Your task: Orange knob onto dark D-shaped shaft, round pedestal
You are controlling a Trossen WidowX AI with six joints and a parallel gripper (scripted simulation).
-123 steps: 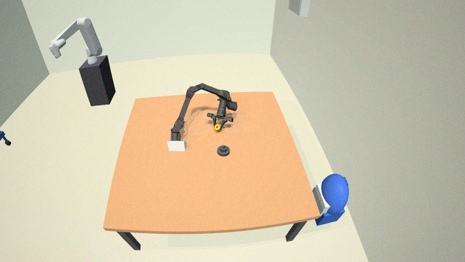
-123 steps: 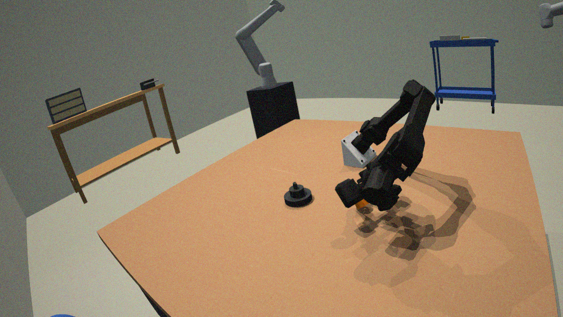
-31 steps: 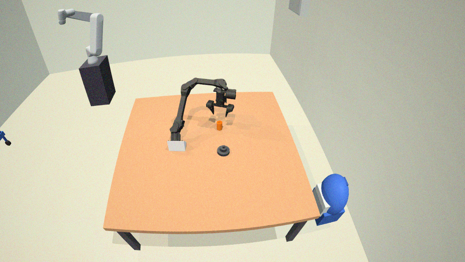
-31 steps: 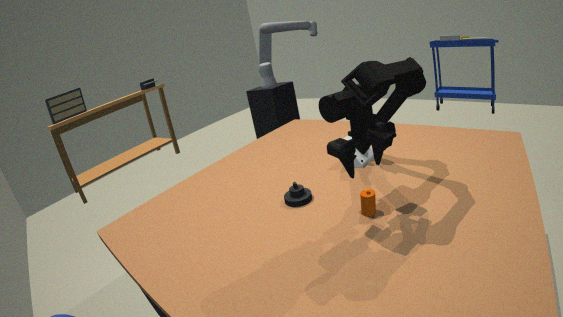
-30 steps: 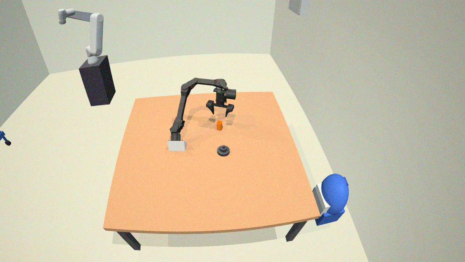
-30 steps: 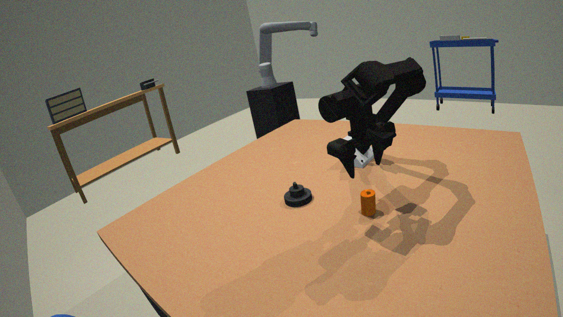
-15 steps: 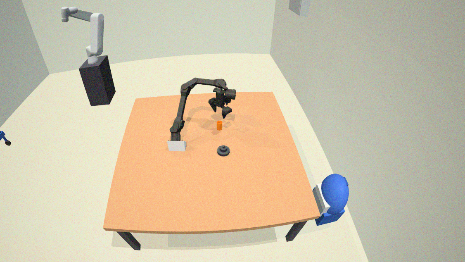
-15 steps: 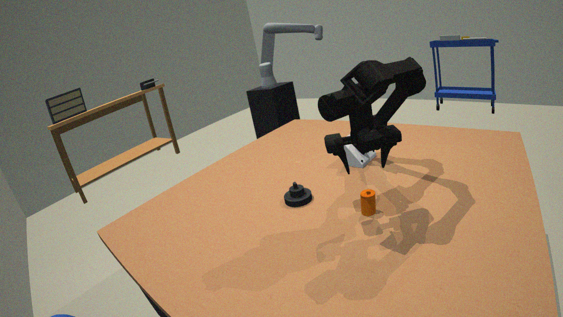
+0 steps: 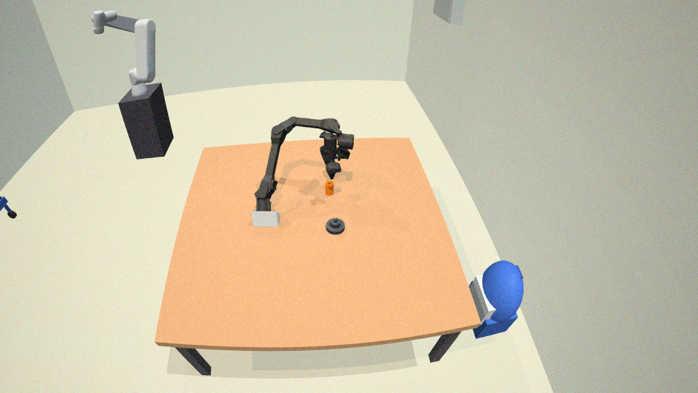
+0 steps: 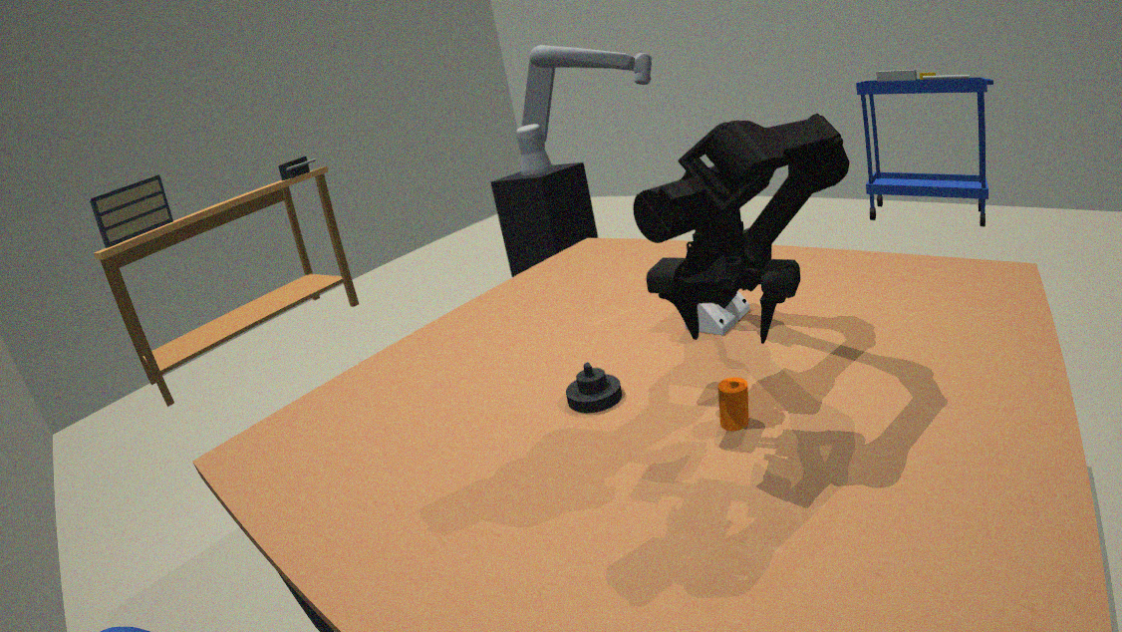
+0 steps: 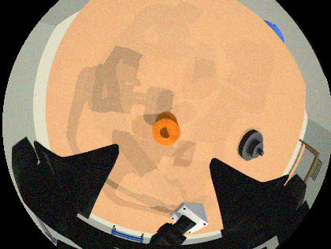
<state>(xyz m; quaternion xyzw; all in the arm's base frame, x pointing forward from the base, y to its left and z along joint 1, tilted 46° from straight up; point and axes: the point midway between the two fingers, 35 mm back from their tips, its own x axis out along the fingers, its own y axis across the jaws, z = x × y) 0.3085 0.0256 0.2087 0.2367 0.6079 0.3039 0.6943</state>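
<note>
The orange knob lies 10 cm below my gripper tip. From my gripper tip the other things lie so: dark round pedestal: 1 cm ahead, 23 cm to the right, 9 cm below.
</note>
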